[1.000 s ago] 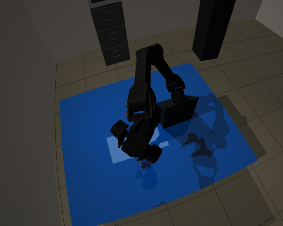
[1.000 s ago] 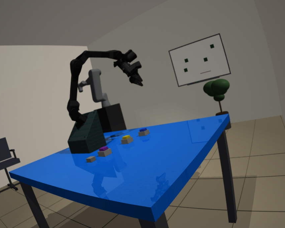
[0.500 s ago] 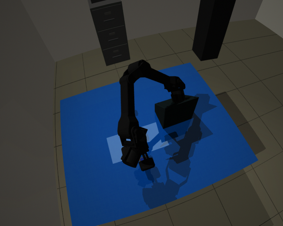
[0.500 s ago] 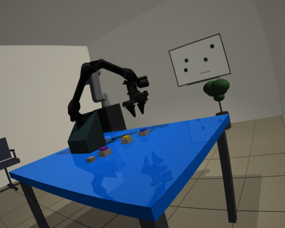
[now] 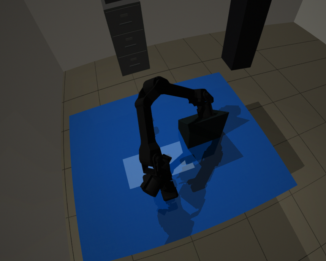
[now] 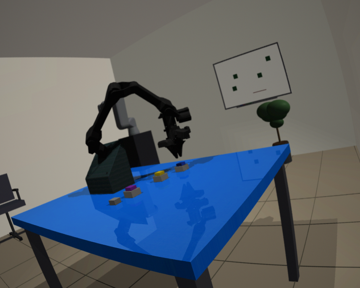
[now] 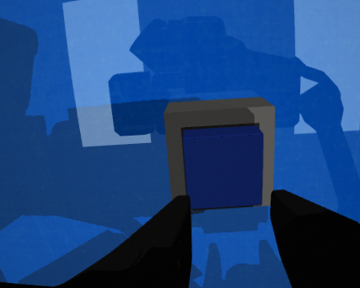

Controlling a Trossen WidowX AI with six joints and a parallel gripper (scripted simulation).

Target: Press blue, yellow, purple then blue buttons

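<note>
Now: gripper tip 30 mm above the blue button. The rest, counted from my gripper tip: purple button (10 mm ahead, 330 mm to the right, 40 mm below); small grey block (410 mm to the right, 50 mm below); yellow button (10 mm behind, 140 mm to the right, 40 mm below).
</note>
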